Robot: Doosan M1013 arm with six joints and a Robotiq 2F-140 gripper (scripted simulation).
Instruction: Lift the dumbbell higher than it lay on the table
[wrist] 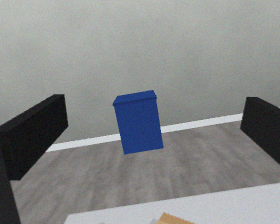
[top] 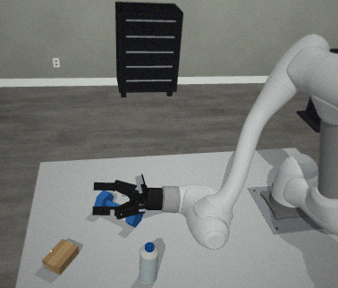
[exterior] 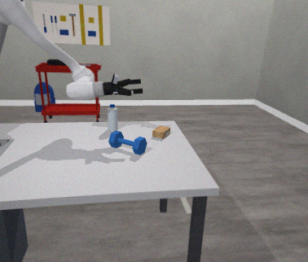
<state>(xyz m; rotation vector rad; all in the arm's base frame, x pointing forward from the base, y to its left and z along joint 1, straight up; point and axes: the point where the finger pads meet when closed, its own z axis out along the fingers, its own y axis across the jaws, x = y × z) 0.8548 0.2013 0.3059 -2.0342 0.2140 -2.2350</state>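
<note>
The blue dumbbell is 80 mm behind my hand, 220 mm to the right of it and 270 mm below it. From my hand the other things lie so: wooden block 140 mm ahead, 20 mm to the right, 290 mm below.
</note>
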